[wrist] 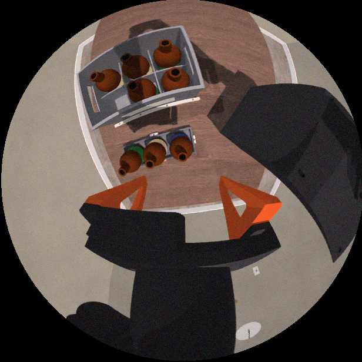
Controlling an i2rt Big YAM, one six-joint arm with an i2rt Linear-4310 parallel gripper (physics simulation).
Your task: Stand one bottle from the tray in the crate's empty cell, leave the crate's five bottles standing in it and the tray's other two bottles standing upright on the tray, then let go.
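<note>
The grey crate [100, 118] stands at the upper left, with five brown bottles [108, 80] [135, 65] [167, 55] [142, 90] [175, 80] in its cells. Its empty cell [121, 101] is at the near left. The small grey tray [189, 131] lies nearer to the gripper. It holds three upright brown bottles in a row: one with a green label [131, 161], one with a cream label [155, 153] and one with a blue label [181, 148]. My gripper [182, 179] is wide open and empty, with its orange fingers below the tray in the view, apart from the bottles.
A wooden table top [235, 165] with a pale rim carries the crate and tray. A large black arm part [300, 150] covers the right side of the view. The arm's shadow falls right of the crate. A white disc [248, 330] shows on the floor at the bottom.
</note>
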